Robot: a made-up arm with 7 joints. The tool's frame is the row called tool.
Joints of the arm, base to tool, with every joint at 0 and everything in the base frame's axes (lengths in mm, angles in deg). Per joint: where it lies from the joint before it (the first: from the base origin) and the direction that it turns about. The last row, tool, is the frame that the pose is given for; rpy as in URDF.
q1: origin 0 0 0 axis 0.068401 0.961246 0.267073
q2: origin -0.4 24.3 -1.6 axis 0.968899 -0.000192 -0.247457
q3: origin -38.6 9.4 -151 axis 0.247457 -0.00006 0.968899
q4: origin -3.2 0 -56.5 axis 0.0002 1 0.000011
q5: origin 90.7 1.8 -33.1 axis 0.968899 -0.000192 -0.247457
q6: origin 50.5 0 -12.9 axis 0.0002 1 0.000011
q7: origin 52.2 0 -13.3 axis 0.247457 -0.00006 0.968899
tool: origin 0 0 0 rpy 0 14.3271 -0.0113
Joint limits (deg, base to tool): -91.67..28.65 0..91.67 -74.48..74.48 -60..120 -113..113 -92.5..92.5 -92.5..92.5
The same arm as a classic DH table. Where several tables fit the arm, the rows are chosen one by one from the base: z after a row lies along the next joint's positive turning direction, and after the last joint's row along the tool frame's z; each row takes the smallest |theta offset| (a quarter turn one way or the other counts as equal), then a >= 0, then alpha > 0; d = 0 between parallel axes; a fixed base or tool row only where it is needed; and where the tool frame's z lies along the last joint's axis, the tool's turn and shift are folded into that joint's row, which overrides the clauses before.
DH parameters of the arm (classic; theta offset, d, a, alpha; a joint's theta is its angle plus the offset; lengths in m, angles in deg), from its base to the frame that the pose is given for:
base (fixed): -4.07 0 0 -74.51
q1: -75.12 0.0229 -0.0083 -90
q2: 74 0 -0.0094 90
q3: 90 -0.2114 0.0109 -90
q4: 90 0.0018 0.0096 90
q5: 0 0.1482 0 -90
q6: -90 0 0.0539 90
q7: 0 0 0 0
Joint limits (deg, base to tool): -91.67..28.65 0..91.67 -74.48..74.48 -60..120 -113..113 -92.5..92.5 -92.5..92.5

